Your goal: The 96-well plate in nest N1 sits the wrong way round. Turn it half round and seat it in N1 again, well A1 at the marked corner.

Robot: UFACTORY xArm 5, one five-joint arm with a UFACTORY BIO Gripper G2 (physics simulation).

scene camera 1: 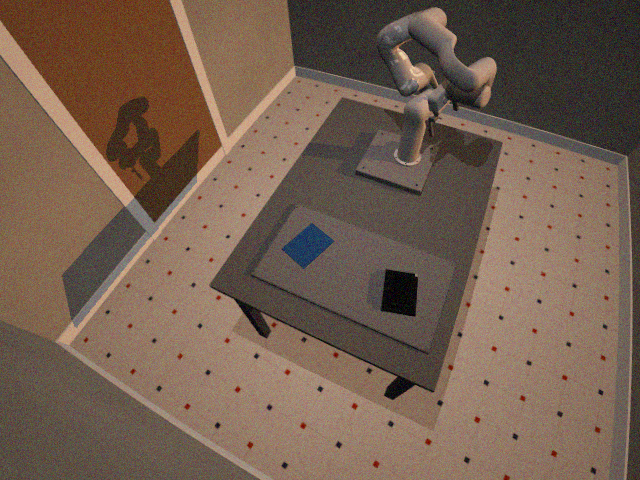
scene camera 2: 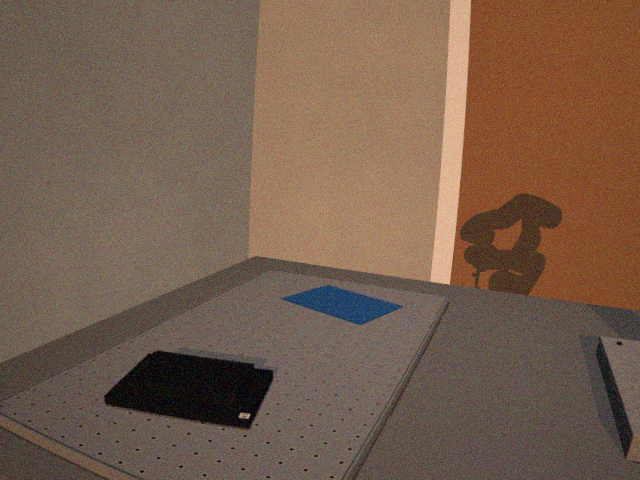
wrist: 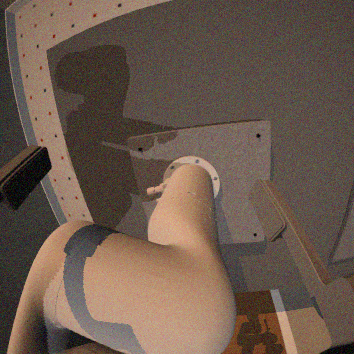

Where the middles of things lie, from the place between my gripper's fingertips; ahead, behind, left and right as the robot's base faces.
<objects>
My gripper is now 65 cm short of the black 96-well plate (scene camera 2: 209, 381), 24 cm above it and 3 cm to the left of it. Round my hand: black base (scene camera 2: 255, 393): 65 cm ahead, 25 cm below, 3 cm to the right; then blue sheet (scene camera 2: 350, 306): 54 cm ahead, 42 cm to the right, 26 cm below.
</objects>
